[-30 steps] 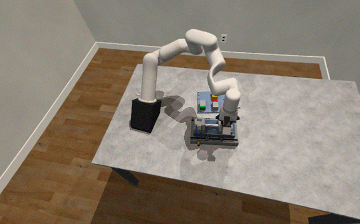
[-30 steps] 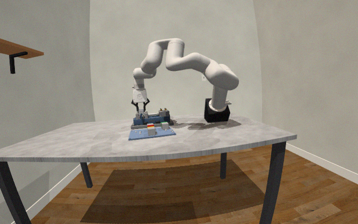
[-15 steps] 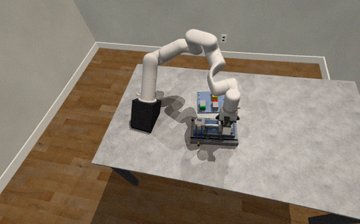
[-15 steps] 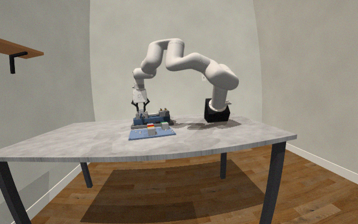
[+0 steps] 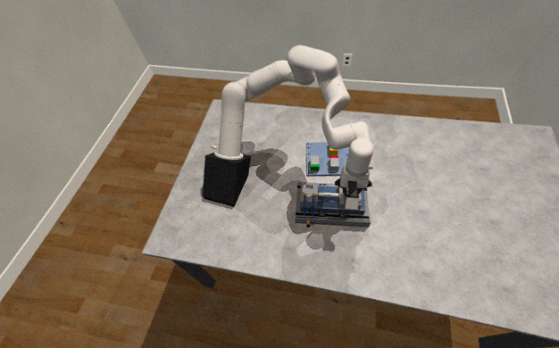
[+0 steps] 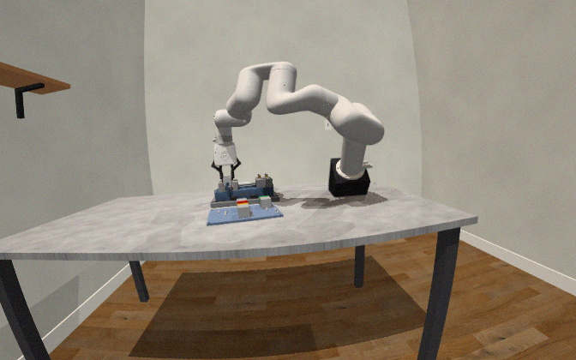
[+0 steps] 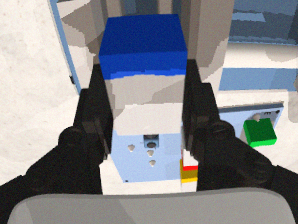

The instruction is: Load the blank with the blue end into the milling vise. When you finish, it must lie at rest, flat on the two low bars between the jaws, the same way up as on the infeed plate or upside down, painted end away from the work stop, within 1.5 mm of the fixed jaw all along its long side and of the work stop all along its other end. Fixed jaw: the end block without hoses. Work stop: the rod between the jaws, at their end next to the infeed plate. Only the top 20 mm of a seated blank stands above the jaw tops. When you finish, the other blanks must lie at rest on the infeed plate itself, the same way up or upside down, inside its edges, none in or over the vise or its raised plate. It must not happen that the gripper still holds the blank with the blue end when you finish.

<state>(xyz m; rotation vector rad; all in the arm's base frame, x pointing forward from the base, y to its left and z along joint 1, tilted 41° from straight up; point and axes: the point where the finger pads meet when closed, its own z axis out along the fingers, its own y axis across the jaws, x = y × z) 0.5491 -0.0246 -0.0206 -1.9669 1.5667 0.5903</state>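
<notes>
Now: the blue-ended blank 2 cm below my hand. Round my hand: milling vise 7 cm behind, 2 cm to the right, 8 cm below; work stop rod 1 cm behind, 5 cm to the left, 3 cm below; fixed jaw 3 cm ahead, 1 cm to the left, 4 cm below.
</notes>
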